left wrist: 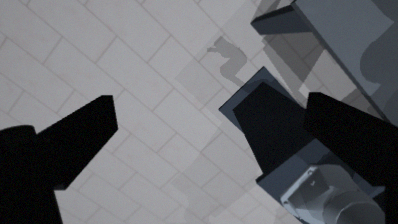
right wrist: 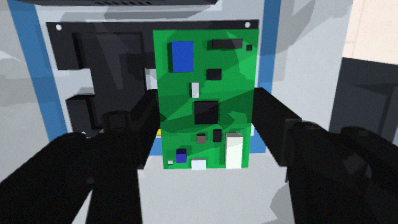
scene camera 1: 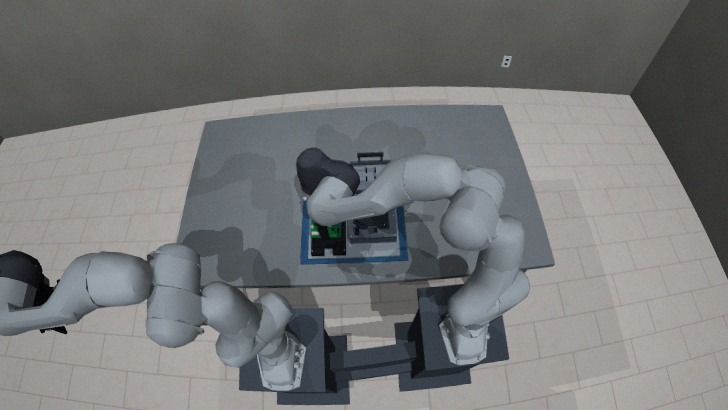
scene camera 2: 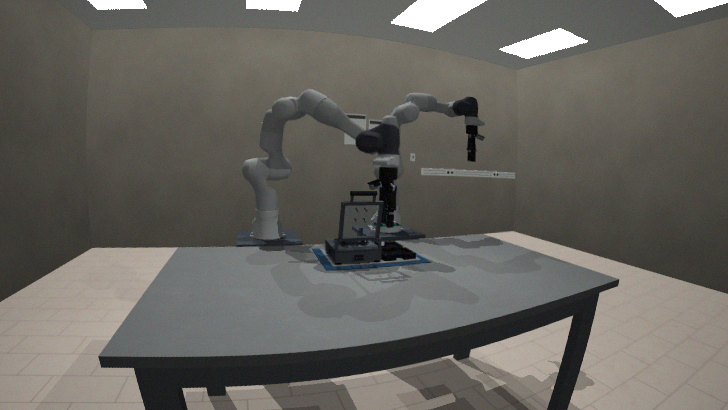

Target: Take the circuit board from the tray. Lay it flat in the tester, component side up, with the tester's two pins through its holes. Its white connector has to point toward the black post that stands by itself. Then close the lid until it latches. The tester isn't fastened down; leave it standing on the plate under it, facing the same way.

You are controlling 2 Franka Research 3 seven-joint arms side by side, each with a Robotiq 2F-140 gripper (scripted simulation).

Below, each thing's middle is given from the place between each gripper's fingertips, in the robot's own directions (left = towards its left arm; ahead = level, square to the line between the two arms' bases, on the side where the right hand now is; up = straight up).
I see the green circuit board (right wrist: 205, 78) 2 cm below my right hand. The rest, counted from my right hand: clear lid (scene camera 1: 368, 170) (17 cm ahead, 19 cm to the right, 4 cm above); black tray (right wrist: 117, 53) (5 cm ahead, 12 cm below).
The green circuit board is 36 cm ahead of my left hand, 77 cm to the right of it and 30 cm below it. Round my left hand: clear lid: 52 cm ahead, 96 cm to the right, 23 cm below; then black tray: 41 cm ahead, 78 cm to the right, 39 cm below.
